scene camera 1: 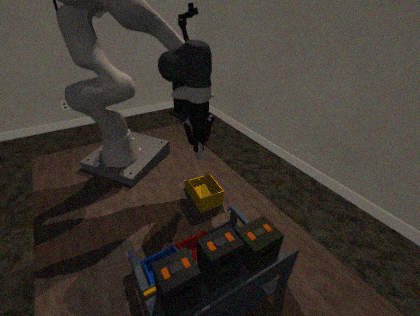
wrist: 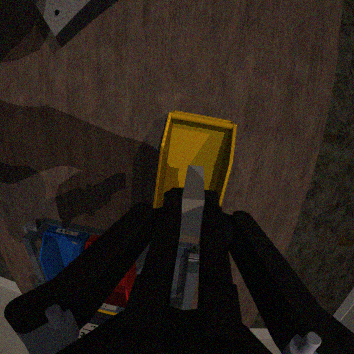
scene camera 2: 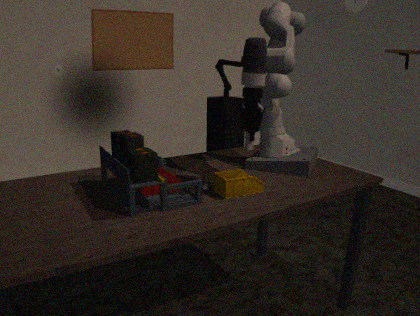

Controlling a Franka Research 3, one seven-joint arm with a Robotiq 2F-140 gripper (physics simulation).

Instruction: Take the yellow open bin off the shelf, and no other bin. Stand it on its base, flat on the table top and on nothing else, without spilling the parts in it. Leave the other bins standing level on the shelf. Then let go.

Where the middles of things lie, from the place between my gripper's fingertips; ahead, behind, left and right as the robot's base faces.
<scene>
Right now my hand is 30 mm short of the yellow open bin (scene camera 2: 233, 183), 10 mm to the left of it and 130 mm above it. From my hand the other things lie so: blue bin (wrist: 56, 251): 260 mm ahead, 320 mm to the right, 130 mm below.
</scene>
